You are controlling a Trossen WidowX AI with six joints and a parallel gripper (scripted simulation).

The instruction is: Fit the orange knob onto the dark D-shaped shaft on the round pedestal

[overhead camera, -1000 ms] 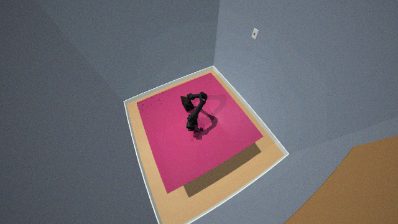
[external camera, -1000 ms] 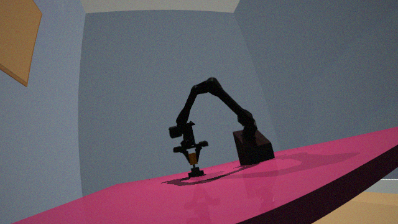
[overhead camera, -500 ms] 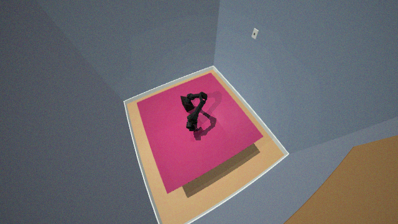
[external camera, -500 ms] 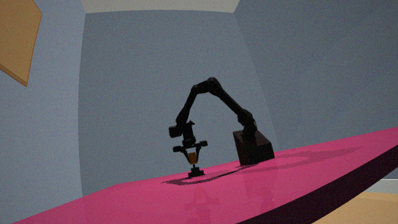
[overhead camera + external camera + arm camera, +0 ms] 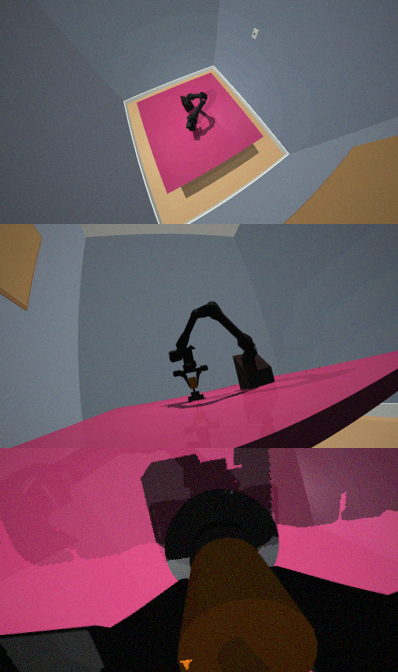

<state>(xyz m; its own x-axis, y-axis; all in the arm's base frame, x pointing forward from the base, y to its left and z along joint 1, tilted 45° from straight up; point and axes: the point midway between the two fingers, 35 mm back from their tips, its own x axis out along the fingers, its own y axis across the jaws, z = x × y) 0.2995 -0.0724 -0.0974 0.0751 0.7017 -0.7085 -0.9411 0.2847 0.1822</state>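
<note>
My gripper tip is now 2 cm below the orange knob. The rest, counted from my gripper tip: dark shaft 4 cm below.
</note>
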